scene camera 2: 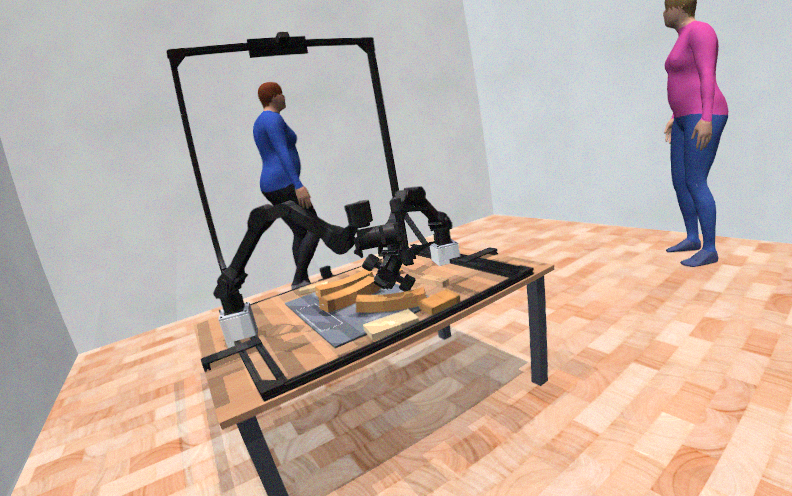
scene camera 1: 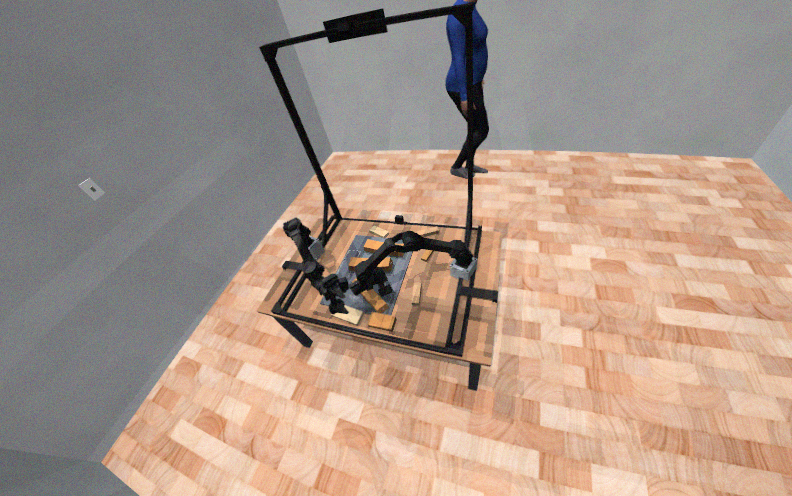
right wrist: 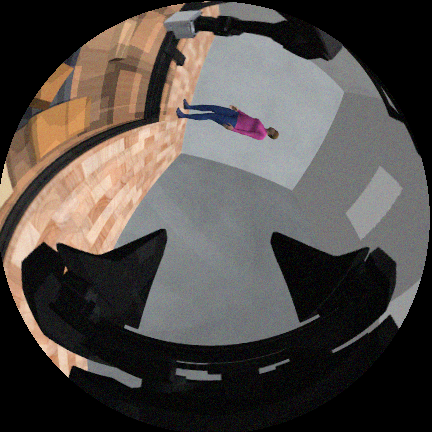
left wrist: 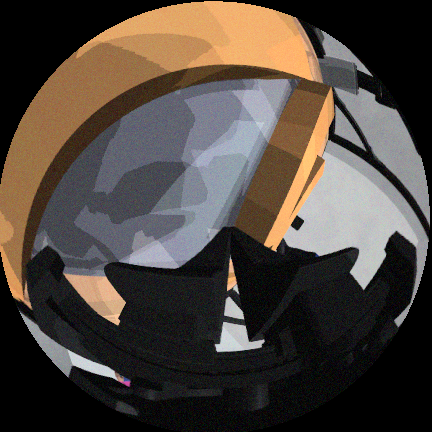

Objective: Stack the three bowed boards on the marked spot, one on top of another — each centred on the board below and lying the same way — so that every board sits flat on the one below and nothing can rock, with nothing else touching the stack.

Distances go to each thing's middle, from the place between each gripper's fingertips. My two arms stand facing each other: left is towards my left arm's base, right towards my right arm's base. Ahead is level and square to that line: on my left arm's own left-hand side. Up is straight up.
Now: the grey mat (scene camera 2: 345, 325) 40 mm behind my left hand, 100 mm to the right of it and 50 mm below it.
I see my right gripper 370 mm past the grey mat, 310 mm above it and 120 mm to the left of it.
